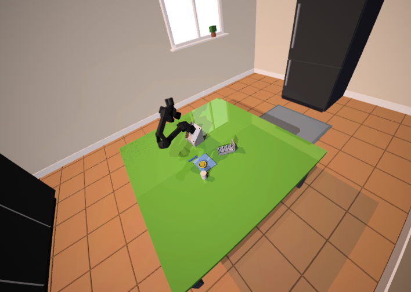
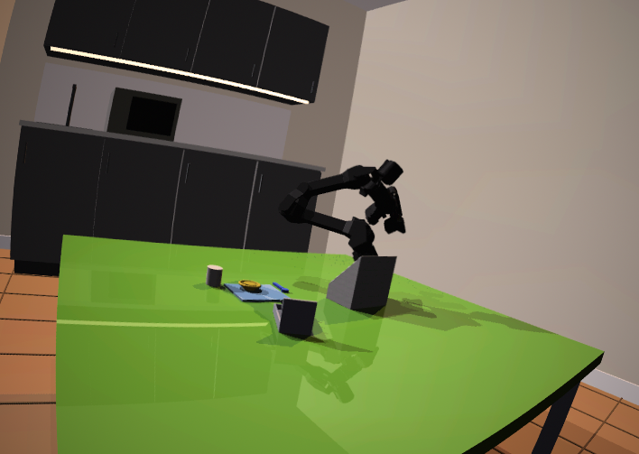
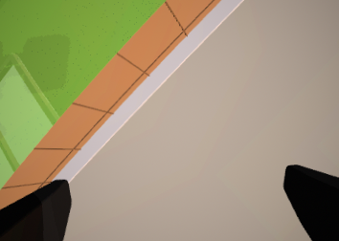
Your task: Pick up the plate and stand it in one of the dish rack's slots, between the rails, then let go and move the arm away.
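Now: gripper tip 52 cm short of the orange plate, 22 cm above it and 2 cm to the right of it. The rest, counted from my gripper tip: light blue mat (51 cm ahead, 23 cm below, 4 cm to the left); grey dish rack (51 cm ahead, 25 cm to the left, 21 cm below); blue utensil (41 cm ahead, 23 cm below, 1 cm to the right).
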